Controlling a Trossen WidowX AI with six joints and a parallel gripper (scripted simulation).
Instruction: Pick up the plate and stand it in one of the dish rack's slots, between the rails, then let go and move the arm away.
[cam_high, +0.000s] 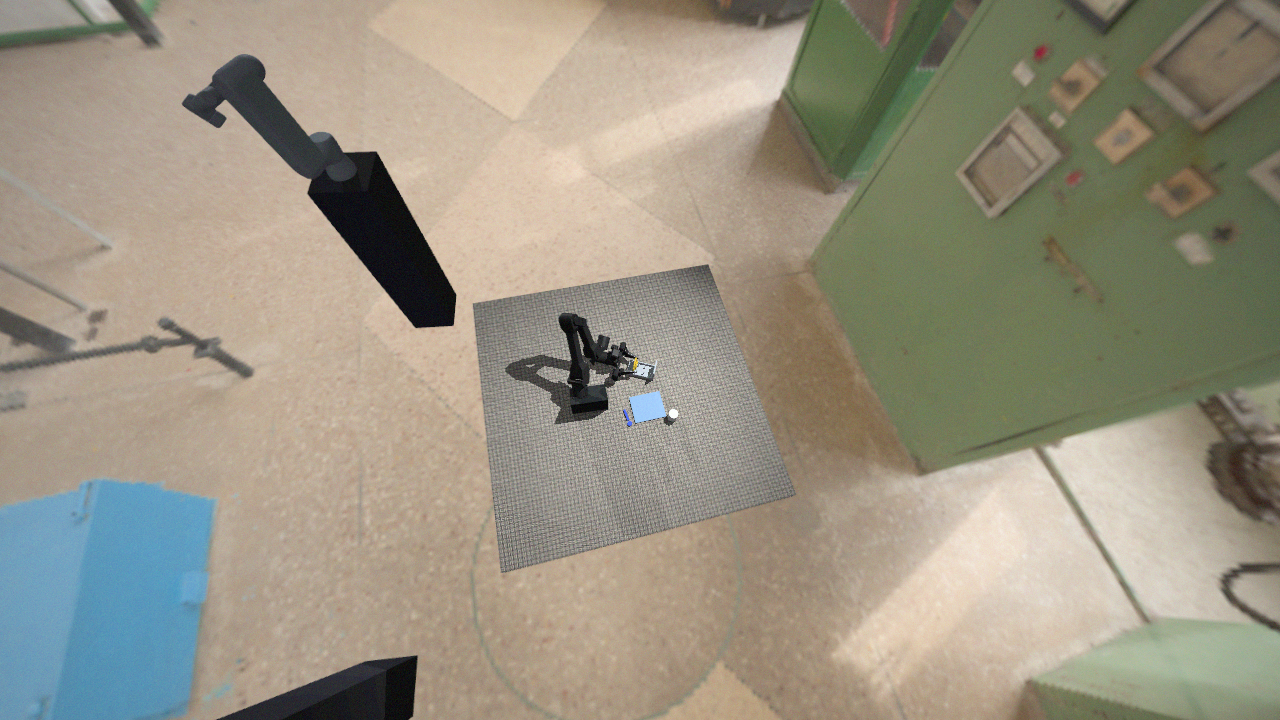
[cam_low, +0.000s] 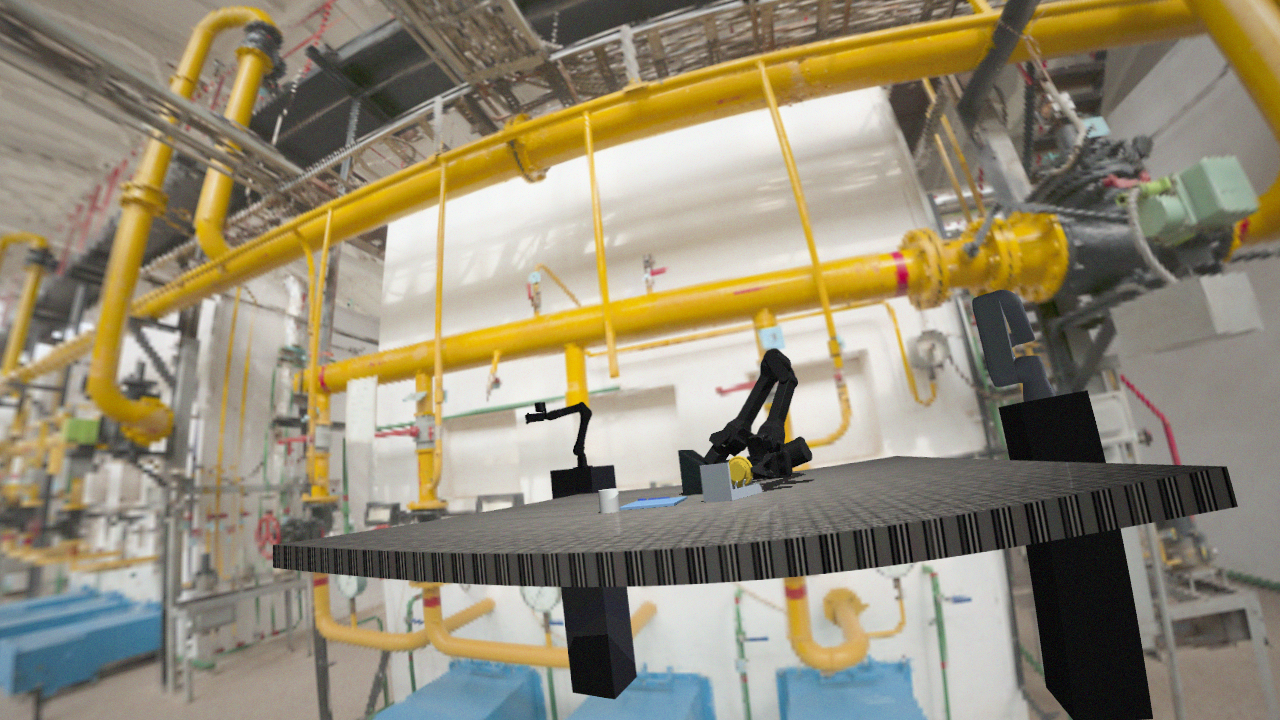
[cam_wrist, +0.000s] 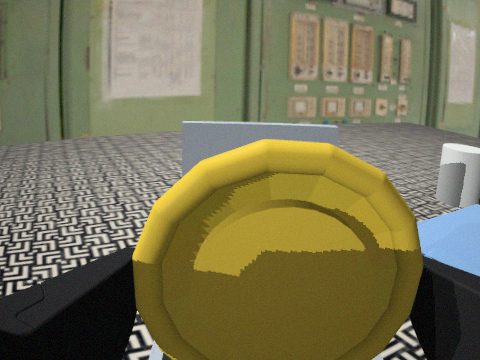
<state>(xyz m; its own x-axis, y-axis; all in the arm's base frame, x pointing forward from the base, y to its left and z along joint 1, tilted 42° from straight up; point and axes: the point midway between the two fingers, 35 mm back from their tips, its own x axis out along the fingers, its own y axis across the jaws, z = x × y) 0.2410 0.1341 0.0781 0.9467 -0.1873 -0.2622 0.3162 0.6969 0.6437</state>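
The yellow plate lies 10 mm behind my gripper tip. Also, from my gripper tip: white cup: 260 mm to the right, 150 mm ahead, 30 mm below; then blue utensil: 250 mm to the right, 60 mm behind, 50 mm below; then grey dish rack: 30 mm below, 30 mm ahead, 10 mm to the right.
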